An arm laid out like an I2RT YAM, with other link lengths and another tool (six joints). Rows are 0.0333 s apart.
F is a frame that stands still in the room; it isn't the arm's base.
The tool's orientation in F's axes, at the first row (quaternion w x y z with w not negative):
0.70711 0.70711 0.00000 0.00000
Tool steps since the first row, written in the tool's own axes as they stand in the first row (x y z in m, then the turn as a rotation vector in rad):
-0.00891 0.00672 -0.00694 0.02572 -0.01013 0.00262
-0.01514 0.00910 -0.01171 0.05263 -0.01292 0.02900
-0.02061 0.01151 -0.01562 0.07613 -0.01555 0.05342
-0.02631 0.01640 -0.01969 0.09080 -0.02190 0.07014
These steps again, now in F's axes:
-0.00891 0.00694 0.00672 0.02572 -0.00262 -0.01013
-0.01514 0.01171 0.00910 0.05263 -0.02900 -0.01292
-0.02061 0.01562 0.01151 0.07613 -0.05342 -0.01555
-0.02631 0.01969 0.01640 0.09080 -0.07014 -0.02190

